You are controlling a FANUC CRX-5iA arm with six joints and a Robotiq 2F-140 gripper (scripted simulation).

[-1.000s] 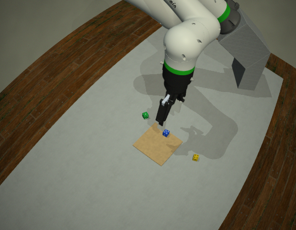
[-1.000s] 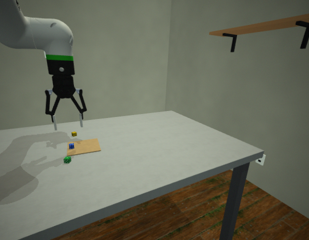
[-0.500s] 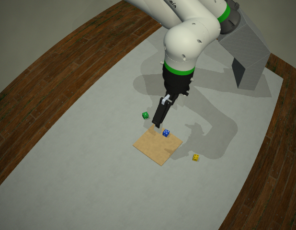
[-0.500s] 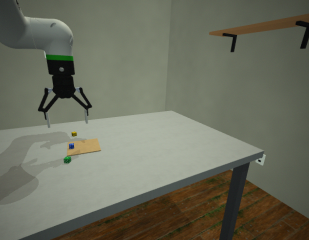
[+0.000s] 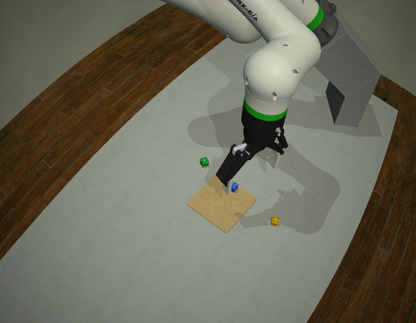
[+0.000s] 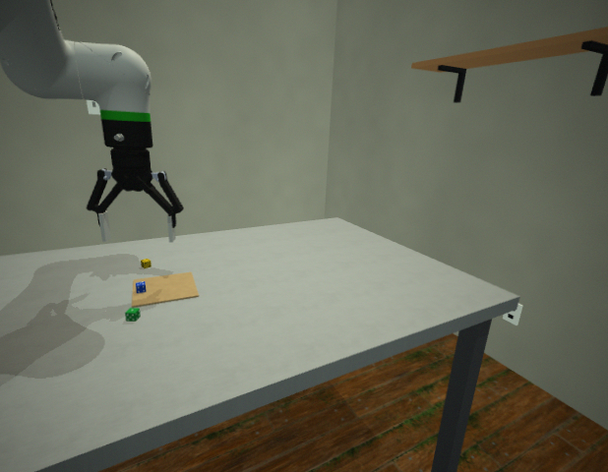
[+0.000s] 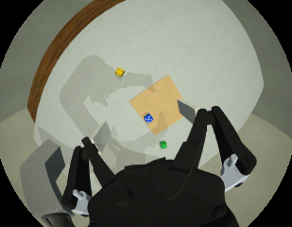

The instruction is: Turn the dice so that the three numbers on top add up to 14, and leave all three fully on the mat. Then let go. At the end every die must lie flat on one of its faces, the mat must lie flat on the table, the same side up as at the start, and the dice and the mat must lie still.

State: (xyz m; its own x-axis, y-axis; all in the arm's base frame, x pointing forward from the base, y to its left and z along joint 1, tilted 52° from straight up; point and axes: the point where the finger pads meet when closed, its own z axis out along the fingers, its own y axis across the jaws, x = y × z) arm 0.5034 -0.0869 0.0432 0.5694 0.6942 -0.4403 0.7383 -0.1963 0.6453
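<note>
Right now my hand is 4 cm short of the yellow die, 10 cm to the right of it and 12 cm above it. Round my hand: green die (8 cm behind, 14 cm to the right, 12 cm below); tan mat (3 cm ahead, 5 cm to the right, 12 cm below); blue die (2 cm behind, 4 cm to the right, 11 cm below).
</note>
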